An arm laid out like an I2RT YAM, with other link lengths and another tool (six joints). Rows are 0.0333 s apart.
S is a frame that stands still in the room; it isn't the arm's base.
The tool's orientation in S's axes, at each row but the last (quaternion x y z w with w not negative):
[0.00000, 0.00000, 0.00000, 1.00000]
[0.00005, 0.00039, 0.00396, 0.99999]
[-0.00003, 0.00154, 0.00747, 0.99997]
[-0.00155, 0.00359, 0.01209, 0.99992]
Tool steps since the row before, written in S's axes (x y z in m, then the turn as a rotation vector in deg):
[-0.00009, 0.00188, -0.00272, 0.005, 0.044, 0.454]
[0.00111, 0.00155, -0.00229, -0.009, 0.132, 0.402]
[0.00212, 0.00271, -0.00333, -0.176, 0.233, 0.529]
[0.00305, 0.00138, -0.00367, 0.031, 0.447, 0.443]
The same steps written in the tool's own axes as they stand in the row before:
[-0.00009, 0.00188, -0.00272, 0.005, 0.044, 0.454]
[0.00112, 0.00154, -0.00229, -0.008, 0.132, 0.402]
[0.00217, 0.00268, -0.00332, -0.174, 0.236, 0.528]
[0.00311, 0.00132, -0.00364, 0.039, 0.445, 0.445]

